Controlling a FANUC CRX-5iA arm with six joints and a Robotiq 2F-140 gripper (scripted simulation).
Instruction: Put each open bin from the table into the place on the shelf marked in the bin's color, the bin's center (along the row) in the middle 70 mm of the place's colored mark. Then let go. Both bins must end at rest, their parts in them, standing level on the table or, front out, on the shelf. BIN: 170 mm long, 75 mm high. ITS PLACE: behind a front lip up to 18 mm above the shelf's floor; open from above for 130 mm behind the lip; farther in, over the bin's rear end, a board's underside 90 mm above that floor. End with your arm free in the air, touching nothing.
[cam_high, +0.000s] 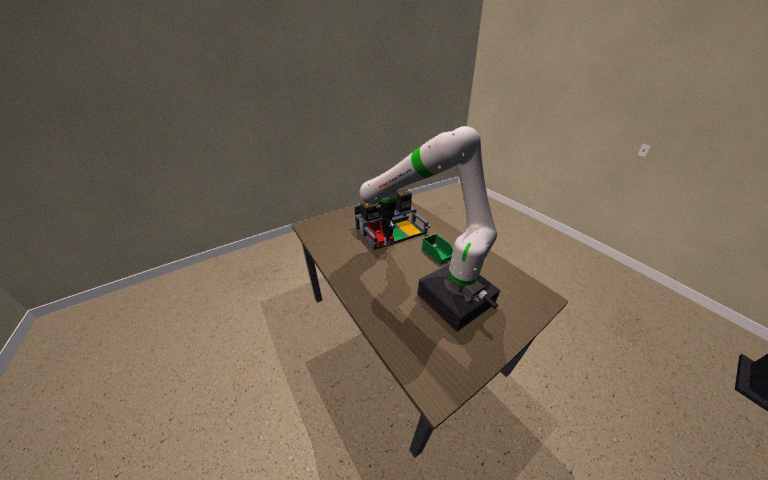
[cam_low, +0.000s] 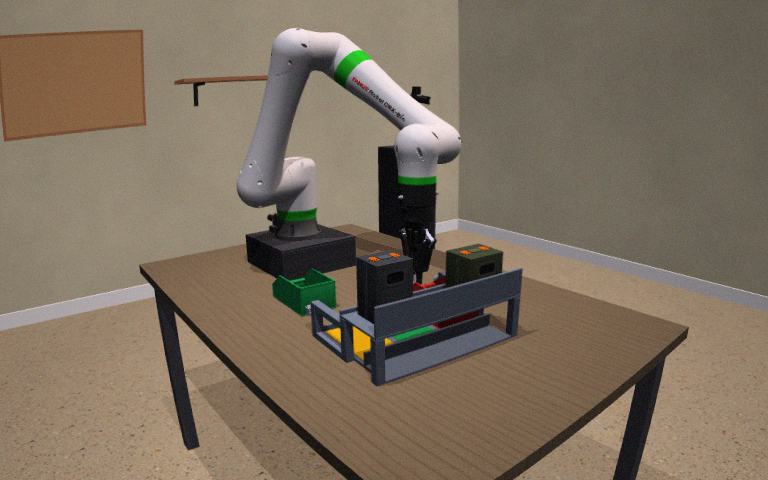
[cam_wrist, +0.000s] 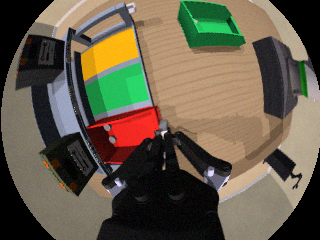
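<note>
Right now my hand is 90 mm short of the red bin and 10 mm above it. From my hand the other things lie so: green bin 200 mm behind, 220 mm to the right, 20 mm below; olive box 210 mm ahead, 10 mm to the right, 90 mm above; black box 190 mm ahead, 240 mm to the right, 100 mm above.
</note>
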